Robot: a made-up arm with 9 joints.
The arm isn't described. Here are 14 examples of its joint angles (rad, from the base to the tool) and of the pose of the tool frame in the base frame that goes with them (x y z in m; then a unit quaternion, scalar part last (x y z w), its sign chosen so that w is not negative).
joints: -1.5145 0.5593 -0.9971 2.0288 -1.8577 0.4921 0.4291 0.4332 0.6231
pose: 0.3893 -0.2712 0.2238 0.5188 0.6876 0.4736 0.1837
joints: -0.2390 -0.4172 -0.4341 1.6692 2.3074 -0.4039 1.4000 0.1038 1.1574
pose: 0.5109 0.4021 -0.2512 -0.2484 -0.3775 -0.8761 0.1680
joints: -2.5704 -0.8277 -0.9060 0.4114 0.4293 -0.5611 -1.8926 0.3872 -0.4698
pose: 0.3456 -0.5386 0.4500 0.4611 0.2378 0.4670 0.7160
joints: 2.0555 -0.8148 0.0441 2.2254 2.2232 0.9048 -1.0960 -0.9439 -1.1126
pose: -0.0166 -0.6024 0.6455 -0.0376 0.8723 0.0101 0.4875
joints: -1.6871 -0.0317 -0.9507 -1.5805 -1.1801 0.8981 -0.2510 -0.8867 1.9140
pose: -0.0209 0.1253 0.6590 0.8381 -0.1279 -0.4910 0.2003
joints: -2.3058 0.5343 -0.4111 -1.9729 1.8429 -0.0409 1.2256 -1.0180 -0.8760
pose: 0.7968 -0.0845 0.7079 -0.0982 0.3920 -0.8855 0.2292
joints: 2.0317 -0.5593 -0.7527 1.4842 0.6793 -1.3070 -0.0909 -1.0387 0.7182
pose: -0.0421 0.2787 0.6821 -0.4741 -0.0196 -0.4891 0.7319
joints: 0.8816 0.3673 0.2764 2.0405 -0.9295 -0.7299 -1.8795 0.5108 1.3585
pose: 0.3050 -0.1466 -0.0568 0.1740 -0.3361 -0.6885 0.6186
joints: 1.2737 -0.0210 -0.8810 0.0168 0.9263 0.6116 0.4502 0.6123 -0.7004
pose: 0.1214 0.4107 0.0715 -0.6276 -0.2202 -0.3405 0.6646
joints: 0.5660 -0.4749 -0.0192 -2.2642 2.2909 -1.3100 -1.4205 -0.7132 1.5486
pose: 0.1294 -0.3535 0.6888 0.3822 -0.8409 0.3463 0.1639
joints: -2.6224 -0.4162 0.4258 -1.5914 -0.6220 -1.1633 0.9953 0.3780 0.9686
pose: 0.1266 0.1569 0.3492 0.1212 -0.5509 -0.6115 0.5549
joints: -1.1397 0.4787 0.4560 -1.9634 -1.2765 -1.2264 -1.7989 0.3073 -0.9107
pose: 0.5044 0.3398 0.0612 -0.9546 0.2039 -0.1888 0.1072
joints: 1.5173 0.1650 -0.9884 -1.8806 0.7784 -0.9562 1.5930 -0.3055 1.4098
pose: 0.0574 -0.6382 0.8506 0.2228 0.7938 0.2093 0.5257
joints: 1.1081 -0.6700 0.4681 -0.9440 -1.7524 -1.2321 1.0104 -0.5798 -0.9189
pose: -0.3863 -0.1481 0.2468 -0.7760 0.2846 0.2388 0.5096
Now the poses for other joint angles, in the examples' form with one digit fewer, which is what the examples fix.
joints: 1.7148 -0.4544 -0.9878 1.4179 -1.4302 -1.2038 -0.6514 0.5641 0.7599
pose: -0.117 -0.128 0.191 0.549 0.189 0.788 0.205
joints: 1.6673 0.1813 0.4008 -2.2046 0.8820 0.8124 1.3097 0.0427 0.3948
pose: 0.617 -0.749 0.753 0.302 0.427 0.687 0.504
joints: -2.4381 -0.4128 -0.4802 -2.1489 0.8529 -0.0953 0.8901 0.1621 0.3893
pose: 0.798 -0.333 0.585 0.019 0.944 -0.299 0.138
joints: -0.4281 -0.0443 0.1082 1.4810 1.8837 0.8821 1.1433 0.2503 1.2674
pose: 0.032 0.397 -0.243 -0.693 -0.022 -0.644 0.324
